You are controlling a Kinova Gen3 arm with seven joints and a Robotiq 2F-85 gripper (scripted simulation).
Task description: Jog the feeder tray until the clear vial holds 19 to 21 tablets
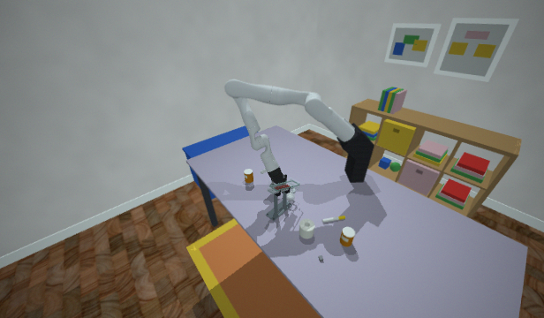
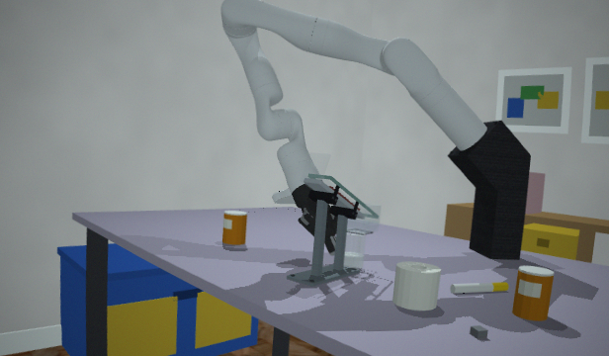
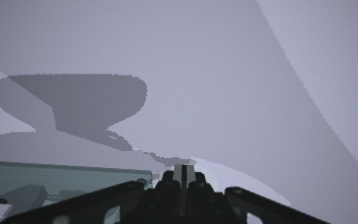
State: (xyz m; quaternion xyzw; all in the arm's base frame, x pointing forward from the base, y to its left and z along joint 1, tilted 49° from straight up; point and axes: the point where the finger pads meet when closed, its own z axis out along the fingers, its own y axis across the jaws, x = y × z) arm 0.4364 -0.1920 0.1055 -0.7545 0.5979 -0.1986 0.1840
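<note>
The feeder tray lies 100 mm ahead of my hand, 40 mm to the left of it and 120 mm above it. Round my hand: white-and-yellow marker 10 mm ahead, 320 mm to the left, 30 mm below; white roll 160 mm ahead, 230 mm to the left; clear vial 40 mm to the left, 10 mm above.
</note>
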